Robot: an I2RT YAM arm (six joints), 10 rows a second.
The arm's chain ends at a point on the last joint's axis. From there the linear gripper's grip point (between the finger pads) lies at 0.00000 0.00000 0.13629 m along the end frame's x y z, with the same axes.
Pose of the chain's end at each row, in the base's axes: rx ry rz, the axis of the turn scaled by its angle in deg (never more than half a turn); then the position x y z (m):
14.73 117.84 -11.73 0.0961 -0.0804 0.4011
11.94 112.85 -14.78 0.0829 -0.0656 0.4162
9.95 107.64 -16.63 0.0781 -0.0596 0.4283
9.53 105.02 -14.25 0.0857 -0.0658 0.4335
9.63 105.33 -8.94 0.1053 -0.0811 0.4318
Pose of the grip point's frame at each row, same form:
14.73 117.84 -11.73 0.2110 -0.1148 0.3363
11.94 112.85 -14.78 0.2027 -0.1031 0.3630
9.95 107.64 -16.63 0.2021 -0.0985 0.3873
9.53 105.02 -14.25 0.2126 -0.1006 0.3981
9.63 105.33 -8.94 0.2339 -0.1075 0.3951

